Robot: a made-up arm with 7 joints. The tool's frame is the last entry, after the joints.
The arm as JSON. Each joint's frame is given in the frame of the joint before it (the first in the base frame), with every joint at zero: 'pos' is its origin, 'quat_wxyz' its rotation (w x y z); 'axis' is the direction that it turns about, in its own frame. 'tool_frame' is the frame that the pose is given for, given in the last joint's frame.
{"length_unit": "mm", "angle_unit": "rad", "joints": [
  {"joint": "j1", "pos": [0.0, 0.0, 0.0], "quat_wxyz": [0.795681, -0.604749, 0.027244, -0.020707], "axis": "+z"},
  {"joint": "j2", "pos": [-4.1, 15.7, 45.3], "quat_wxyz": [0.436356, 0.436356, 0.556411, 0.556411], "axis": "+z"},
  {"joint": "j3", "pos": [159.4, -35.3, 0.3], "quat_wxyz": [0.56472, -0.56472, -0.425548, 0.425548], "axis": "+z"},
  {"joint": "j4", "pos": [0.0, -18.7, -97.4], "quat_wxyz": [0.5, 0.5, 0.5, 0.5], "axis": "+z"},
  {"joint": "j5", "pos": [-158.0, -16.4, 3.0], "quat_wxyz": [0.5, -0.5, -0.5, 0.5], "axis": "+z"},
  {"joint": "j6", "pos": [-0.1, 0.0, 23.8], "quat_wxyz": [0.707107, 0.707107, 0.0, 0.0], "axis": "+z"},
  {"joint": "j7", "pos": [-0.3, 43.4, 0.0], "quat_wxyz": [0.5, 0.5, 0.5, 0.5], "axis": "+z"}
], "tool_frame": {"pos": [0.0, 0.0, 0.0], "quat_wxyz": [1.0, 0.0, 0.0, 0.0]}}
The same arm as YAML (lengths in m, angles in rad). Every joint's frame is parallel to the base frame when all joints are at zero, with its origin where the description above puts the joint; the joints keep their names.
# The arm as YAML. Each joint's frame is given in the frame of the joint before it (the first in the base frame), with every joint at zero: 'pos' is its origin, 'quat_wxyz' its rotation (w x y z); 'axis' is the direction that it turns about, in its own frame. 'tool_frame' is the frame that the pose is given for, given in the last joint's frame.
length_unit: m
angle_unit: rad
joints:
  - joint: j1
    pos: [0.0, 0.0, 0.0]
    quat_wxyz: [1.0, 0.0, 0.0, 0.0]
    axis: [0.068403, 0.961235, 0.26711]
  - joint: j2
    pos: [-0.001, 0.048, -0.003]
    quat_wxyz: [1.0, 0.0, 0.0, 0.0]
    axis: [0.968889, -0.0002, -0.247497]
  - joint: j3
    pos: [-0.04, 0.01, -0.158]
    quat_wxyz: [1.0, 0.0, 0.0, 0.0]
    axis: [0.247497, -0.0001, 0.968889]
  - joint: j4
    pos: [-0.006, 0.0, -0.099]
    quat_wxyz: [1.0, 0.0, 0.0, 0.0]
    axis: [0.0002, 1.0, 0.0]
  - joint: j5
    pos: [0.149, 0.003, -0.055]
    quat_wxyz: [1.0, 0.0, 0.0, 0.0]
    axis: [0.968889, -0.0002, -0.247497]
  - joint: j6
    pos: [0.023, 0.0, -0.006]
    quat_wxyz: [1.0, 0.0, 0.0, 0.0]
    axis: [0.0002, 1.0, 0.0]
  - joint: j7
    pos: [0.042, 0.0, -0.011]
    quat_wxyz: [1.0, 0.0, 0.0, 0.0]
    axis: [0.247497, -0.0001, 0.968889]
tool_frame:
  pos: [0.0, 0.0, 0.0]
  quat_wxyz: [0.992194, 0.000018, 0.124701, -0.000099]

